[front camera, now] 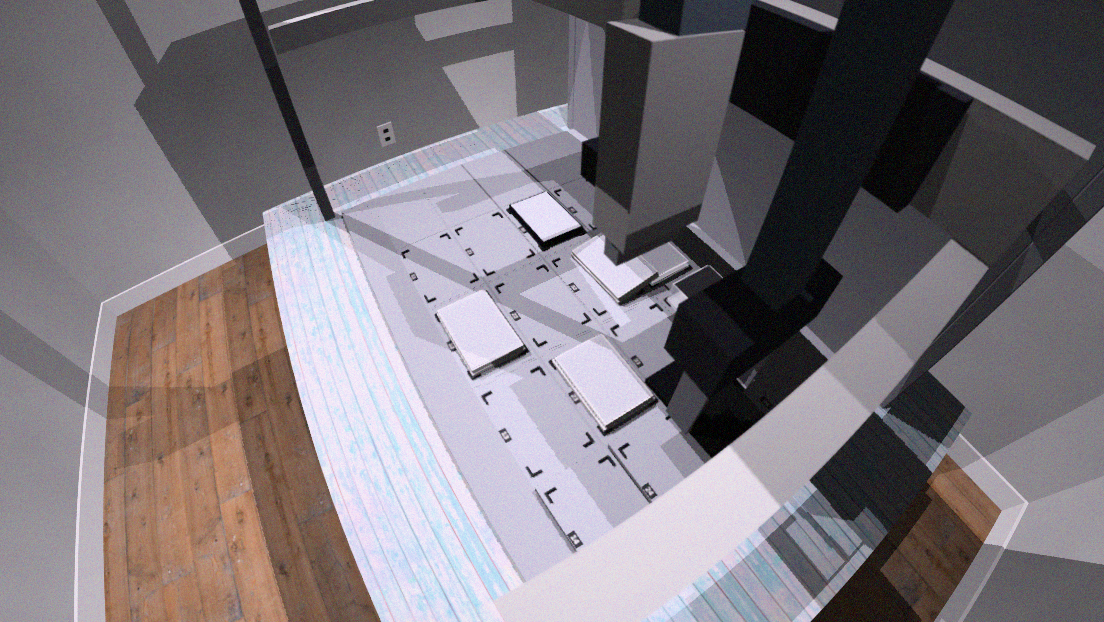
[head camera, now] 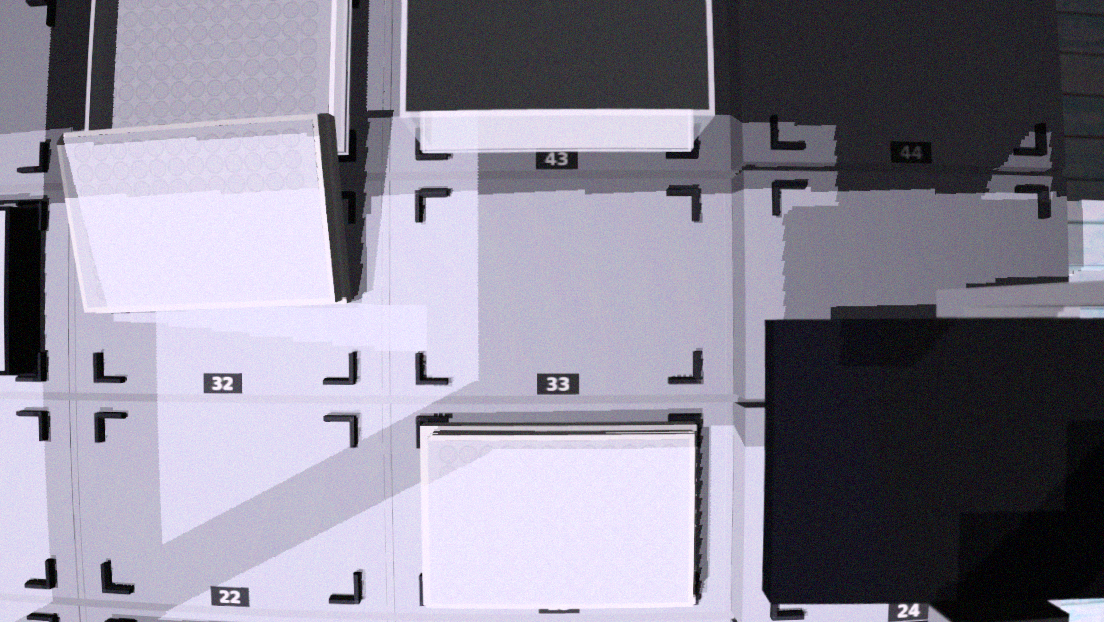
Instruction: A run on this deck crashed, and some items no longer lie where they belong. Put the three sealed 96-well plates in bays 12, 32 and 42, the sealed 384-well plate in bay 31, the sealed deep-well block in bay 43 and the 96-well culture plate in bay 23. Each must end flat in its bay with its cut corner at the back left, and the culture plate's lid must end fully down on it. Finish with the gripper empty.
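Frame: origin at the robot's base, x up, y left, z back, level; centimetres.
Seen in the pictures: gripper, fingertip midpoint: point(front camera: 707, 400) point(head camera: 990, 461); robot's base, link origin: point(front camera: 403, 253).
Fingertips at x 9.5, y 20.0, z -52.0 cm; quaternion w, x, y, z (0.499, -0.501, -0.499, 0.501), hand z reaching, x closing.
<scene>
Pixels of each thing's middle, then the offset from my fingertips to it.
- lidded culture plate, body centre: point(head camera: 558, 517) point(front camera: 603, 379) dx -8.8, dy -5.0, dz +12.8 cm
- deep-well block, body centre: point(head camera: 556, 41) point(front camera: 714, 308) dx -7.4, dy +16.4, dz +12.8 cm
- dark-sided 384-well plate, body centre: point(front camera: 545, 217) dx -8.8, dy +5.7, dz +45.6 cm
- third sealed plate, body centre: point(front camera: 478, 329) dx -8.8, dy -15.7, dz +29.2 cm
The gripper point(front camera: 716, 407) point(head camera: 927, 463) is open and raised over the bays at the right, near bay 24. A sealed 96-well plate point(front camera: 606, 270) point(head camera: 208, 224) lies tilted, overlapping the back of bay 32 and the front of another sealed 96-well plate point(front camera: 672, 259) point(head camera: 216, 61) in bay 42. The lidded culture plate point(front camera: 602, 378) point(head camera: 556, 525) sits in bay 23. The deep-well block point(head camera: 556, 127) is in bay 43. The dark-sided 384-well plate point(front camera: 544, 216) point(head camera: 23, 289) is in bay 31. The third sealed plate point(front camera: 478, 330) is in bay 12. Cut corners are not readable.
The parked pipetting stage point(front camera: 668, 131) shows above the back left part of the deck, its lower end overlapping the tilted plate in the front view. Corner brackets mark bays 33 point(head camera: 557, 384) and 22 point(head camera: 229, 596). A pale beam point(front camera: 772, 463) crosses the front view's lower right.
</scene>
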